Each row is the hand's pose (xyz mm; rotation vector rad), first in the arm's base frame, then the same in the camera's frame.
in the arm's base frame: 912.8 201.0 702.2 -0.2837 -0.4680 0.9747
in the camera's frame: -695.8 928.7 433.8 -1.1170 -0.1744 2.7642
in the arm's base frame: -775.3 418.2 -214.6 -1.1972 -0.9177 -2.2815
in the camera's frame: -307.1 -936.1 763.6 -0.1235 -2.2032 -0.4841
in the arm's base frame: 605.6 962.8 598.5 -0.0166 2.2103 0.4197
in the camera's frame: -1154.5 349.3 60.5 -2.3020 1.4989 -0.1293
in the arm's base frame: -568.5 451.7 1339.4 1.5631 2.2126 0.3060
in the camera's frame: -1460.2 -110.8 1432.9 -0.8449 2.1861 -0.3570
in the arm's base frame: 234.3 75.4 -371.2 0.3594 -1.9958 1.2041
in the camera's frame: 123.6 -44.7 337.7 -1.1266 0.4208 -2.6849
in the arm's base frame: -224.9 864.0 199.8 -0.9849 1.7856 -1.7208
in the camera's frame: -864.5 -469.6 382.6 -1.7446 -0.5032 -1.3330
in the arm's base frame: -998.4 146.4 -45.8 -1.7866 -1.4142 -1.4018
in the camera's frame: -269.1 -946.9 1151.6 -0.2529 -2.8928 0.2008
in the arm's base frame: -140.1 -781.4 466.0 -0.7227 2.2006 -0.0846
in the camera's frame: 45.8 323.2 1535.1 -2.6441 0.6881 -0.5477
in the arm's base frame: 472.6 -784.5 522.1 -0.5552 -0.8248 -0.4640
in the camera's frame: 58.5 853.3 1222.9 -0.6841 -1.4018 1.5215
